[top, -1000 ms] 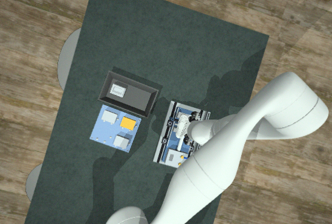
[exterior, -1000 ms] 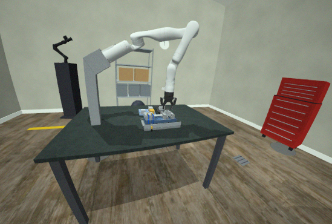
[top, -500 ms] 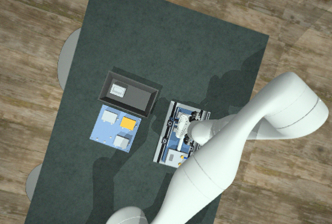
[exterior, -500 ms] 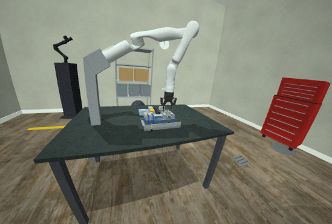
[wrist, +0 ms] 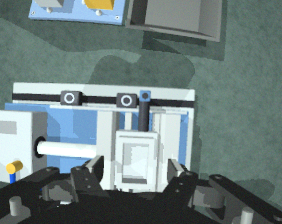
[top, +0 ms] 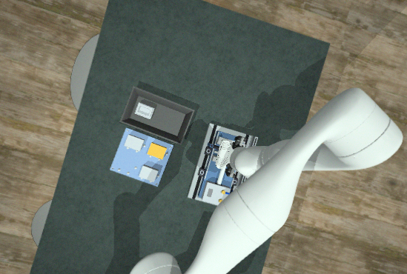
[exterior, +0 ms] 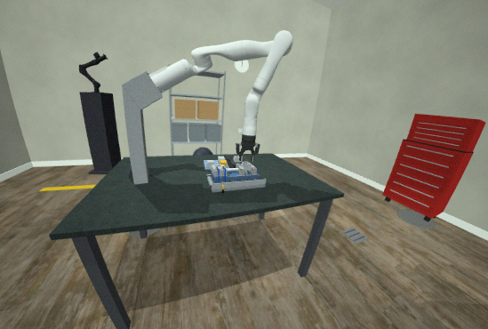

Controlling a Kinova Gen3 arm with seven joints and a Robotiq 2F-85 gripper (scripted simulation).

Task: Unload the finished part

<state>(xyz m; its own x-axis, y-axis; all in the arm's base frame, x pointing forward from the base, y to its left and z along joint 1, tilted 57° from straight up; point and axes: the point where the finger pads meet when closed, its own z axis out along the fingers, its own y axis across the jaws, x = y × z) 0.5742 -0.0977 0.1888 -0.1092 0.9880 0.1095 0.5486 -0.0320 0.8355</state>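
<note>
The vise is 6 cm behind my hand, 1 cm to the right of it and 10 cm below it. From my hand the other things lie so: light blue fixture plate: 17 cm behind, 27 cm to the left, 13 cm below; orange block: 12 cm behind, 23 cm to the left, 11 cm below.
</note>
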